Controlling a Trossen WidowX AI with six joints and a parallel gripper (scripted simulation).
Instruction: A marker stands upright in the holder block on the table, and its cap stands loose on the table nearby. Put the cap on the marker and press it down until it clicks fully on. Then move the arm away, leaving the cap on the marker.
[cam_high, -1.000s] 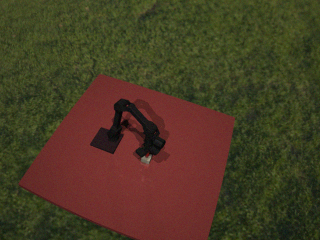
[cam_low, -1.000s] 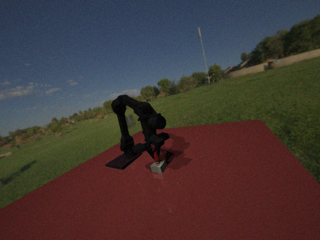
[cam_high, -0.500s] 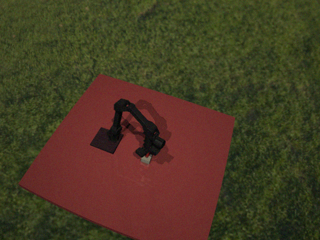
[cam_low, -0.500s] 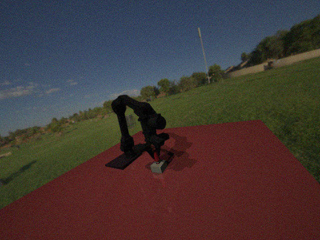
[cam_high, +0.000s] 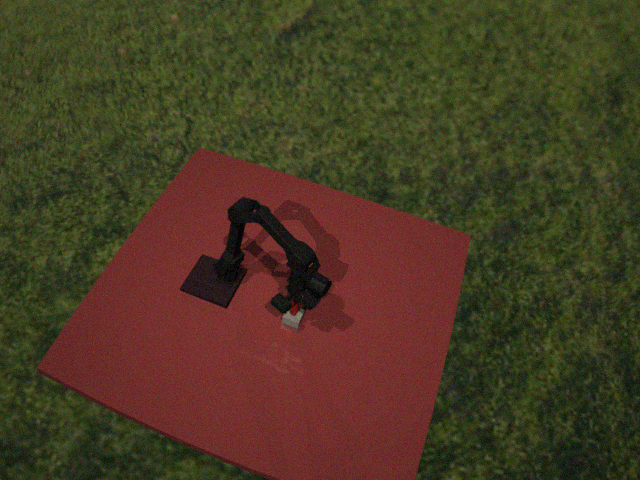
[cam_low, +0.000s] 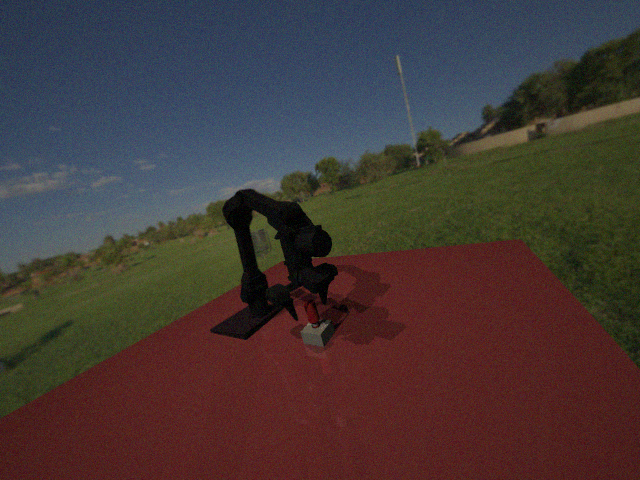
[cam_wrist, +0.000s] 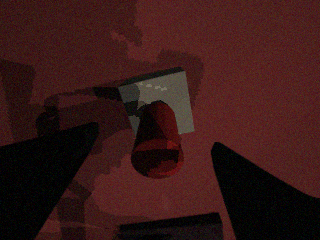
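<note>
The red cap lies right at my gripper tip. Round my gripper tip: marker (1 cm below, 1 cm ahead).
</note>
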